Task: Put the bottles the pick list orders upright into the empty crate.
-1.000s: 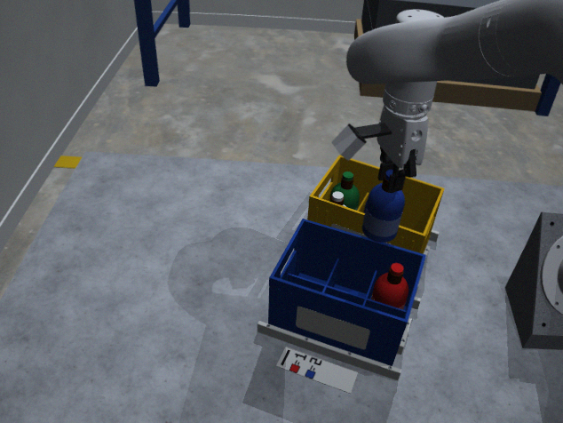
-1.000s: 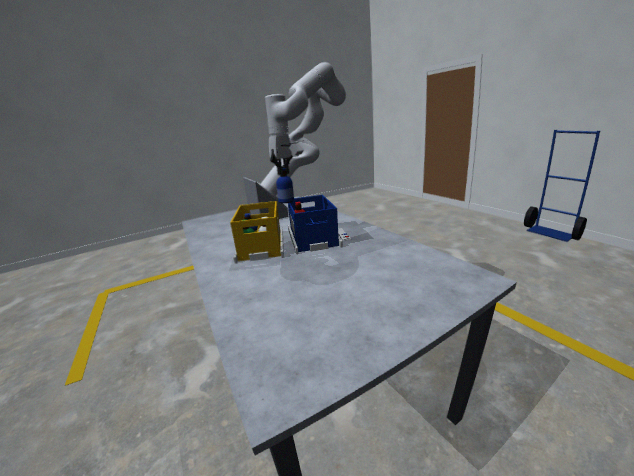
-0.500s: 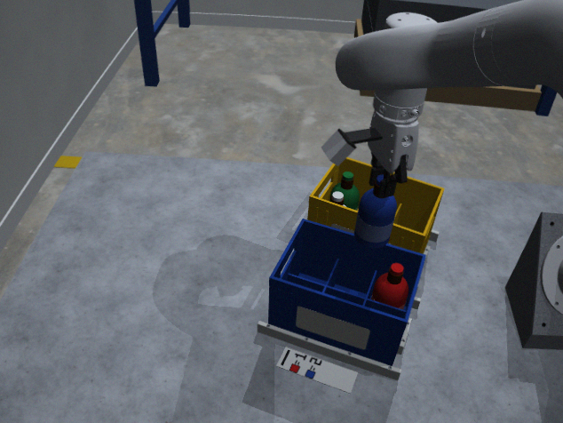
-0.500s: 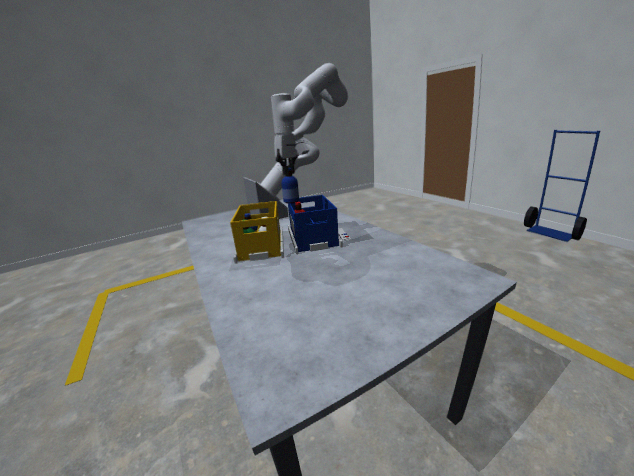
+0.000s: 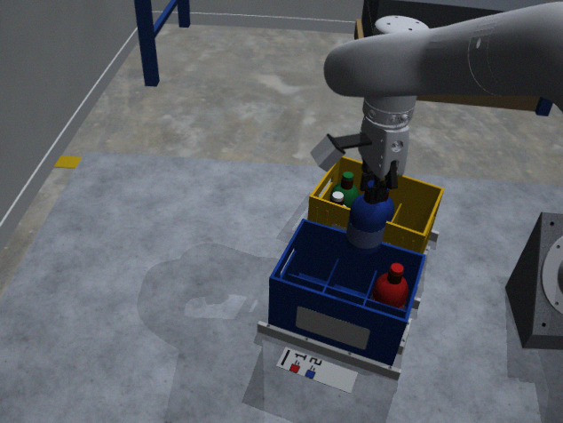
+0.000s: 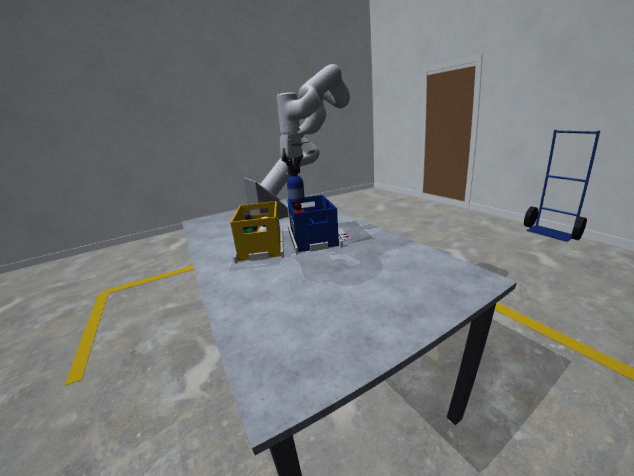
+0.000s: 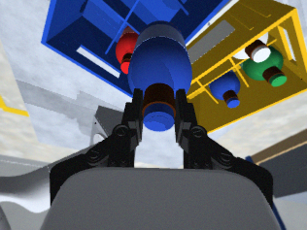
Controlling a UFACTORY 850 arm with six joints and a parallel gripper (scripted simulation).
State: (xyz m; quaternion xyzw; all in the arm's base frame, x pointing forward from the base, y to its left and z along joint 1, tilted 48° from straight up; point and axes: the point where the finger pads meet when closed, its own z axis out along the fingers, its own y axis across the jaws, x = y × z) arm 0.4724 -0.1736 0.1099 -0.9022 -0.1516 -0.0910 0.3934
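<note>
My hand is 25 cm above the blue crate, 5 cm to the right of it and 3 cm short of it. Round my hand: white-capped bottle (25 cm below, 18 cm to the right, 4 cm ahead); then yellow crate (25 cm below, 19 cm to the right, 6 cm behind); then red-label bottle (25 cm below, 7 cm behind, 4 cm to the left).
</note>
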